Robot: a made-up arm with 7 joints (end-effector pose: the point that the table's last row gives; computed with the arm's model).
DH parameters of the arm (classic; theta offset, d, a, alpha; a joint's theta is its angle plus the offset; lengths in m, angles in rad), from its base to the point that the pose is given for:
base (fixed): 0 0 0 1.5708
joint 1: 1.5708 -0.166 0 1.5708
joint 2: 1.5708 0 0 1.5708
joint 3: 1.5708 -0.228 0 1.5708
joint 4: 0 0 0 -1.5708
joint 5: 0 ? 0 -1.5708
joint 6: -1.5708 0 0 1.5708
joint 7: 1.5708 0 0 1.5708
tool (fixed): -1.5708 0 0 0
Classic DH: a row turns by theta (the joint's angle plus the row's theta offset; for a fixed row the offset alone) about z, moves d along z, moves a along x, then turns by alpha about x.
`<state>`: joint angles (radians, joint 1 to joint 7).
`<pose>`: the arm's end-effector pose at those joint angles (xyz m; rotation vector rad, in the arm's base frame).
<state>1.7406 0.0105 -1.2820 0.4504 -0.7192 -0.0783 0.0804</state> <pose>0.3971 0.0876 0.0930 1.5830 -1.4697 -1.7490</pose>
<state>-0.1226 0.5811 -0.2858 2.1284 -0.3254 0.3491 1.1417</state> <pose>0.1442 0.1941 -0.1477 -0.3887 -0.8383 -1.5524</pose>
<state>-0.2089 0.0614 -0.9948 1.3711 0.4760 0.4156 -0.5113</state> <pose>0.0460 0.0200 -0.2927 -0.2989 -0.5407 -0.3939</pose>
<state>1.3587 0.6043 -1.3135 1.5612 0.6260 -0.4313 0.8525</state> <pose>0.3019 0.1391 -0.0135 -0.7309 -1.5810 -2.1774</pose>
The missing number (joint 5, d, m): -0.198
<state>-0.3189 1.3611 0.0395 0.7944 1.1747 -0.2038 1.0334</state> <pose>0.1118 0.5259 -0.1116 -0.1299 -1.1210 -0.3555</pose>
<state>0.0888 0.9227 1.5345 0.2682 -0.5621 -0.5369 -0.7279</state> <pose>0.0206 0.5316 -0.2101 1.9184 -0.9034 1.0722</pose>
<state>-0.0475 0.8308 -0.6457 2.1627 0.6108 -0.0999 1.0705</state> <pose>0.1239 0.1861 -0.1583 -1.4829 -1.1078 -1.4704</pose>
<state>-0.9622 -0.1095 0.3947 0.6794 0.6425 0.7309 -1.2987</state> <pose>-0.2502 0.1718 -0.3143 1.0105 1.4265 0.3301</pose>
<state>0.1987 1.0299 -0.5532 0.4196 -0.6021 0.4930 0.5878</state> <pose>0.1160 0.4946 -0.2284 0.7458 0.6194 -0.6897</pose>
